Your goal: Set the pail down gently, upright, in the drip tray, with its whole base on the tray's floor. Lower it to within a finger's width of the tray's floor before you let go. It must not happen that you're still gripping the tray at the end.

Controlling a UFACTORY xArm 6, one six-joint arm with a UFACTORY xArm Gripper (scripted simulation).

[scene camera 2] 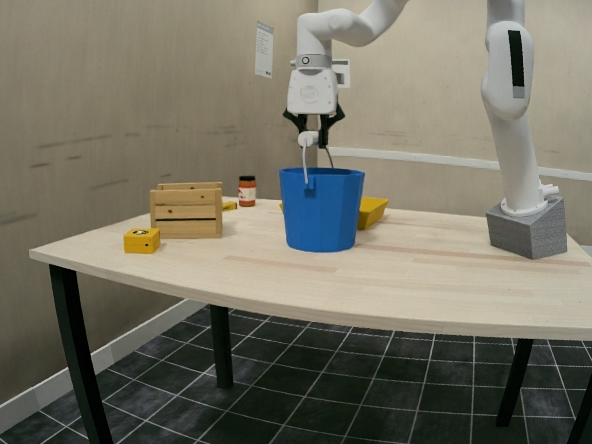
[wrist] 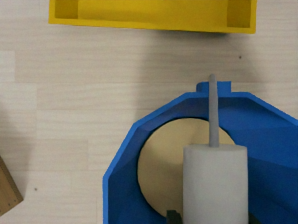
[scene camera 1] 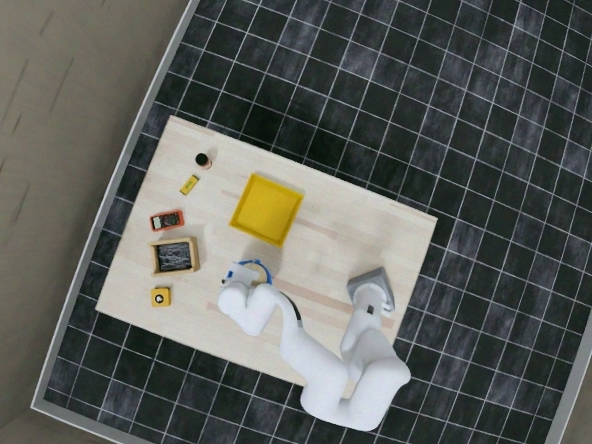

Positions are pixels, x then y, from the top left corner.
Labels:
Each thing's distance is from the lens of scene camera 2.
yellow drip tray (scene camera 2: pixel 366 218): 114 cm
blue pail (scene camera 2: pixel 322 216): 91 cm
The marked spots on the yellow drip tray and the blue pail are 24 cm apart.

